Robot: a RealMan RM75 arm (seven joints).
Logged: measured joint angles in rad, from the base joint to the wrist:
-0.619, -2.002, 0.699, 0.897, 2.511, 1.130, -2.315
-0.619, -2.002, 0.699, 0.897, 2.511, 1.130, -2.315
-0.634, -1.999, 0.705, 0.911, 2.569, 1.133, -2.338
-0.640, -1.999, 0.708, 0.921, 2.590, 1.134, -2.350
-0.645, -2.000, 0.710, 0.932, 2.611, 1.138, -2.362
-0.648, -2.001, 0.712, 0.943, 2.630, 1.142, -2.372
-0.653, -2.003, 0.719, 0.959, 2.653, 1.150, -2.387
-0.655, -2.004, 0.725, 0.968, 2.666, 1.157, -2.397
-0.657, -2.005, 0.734, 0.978, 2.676, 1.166, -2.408
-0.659, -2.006, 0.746, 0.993, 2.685, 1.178, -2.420
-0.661, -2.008, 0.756, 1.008, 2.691, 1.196, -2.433
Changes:
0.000, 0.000, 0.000, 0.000, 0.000, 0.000, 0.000
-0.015, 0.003, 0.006, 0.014, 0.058, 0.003, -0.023
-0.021, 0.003, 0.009, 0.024, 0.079, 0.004, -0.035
-0.026, 0.002, 0.011, 0.035, 0.100, 0.008, -0.047
-0.029, 0.001, 0.013, 0.046, 0.119, 0.012, -0.057
-0.034, -0.001, 0.020, 0.062, 0.142, 0.020, -0.072
-0.036, -0.002, 0.026, 0.071, 0.155, 0.027, -0.082
-0.038, -0.003, 0.035, 0.081, 0.165, 0.036, -0.093
-0.040, -0.004, 0.047, 0.096, 0.174, 0.048, -0.105
-0.042, -0.006, 0.057, 0.111, 0.180, 0.066, -0.118

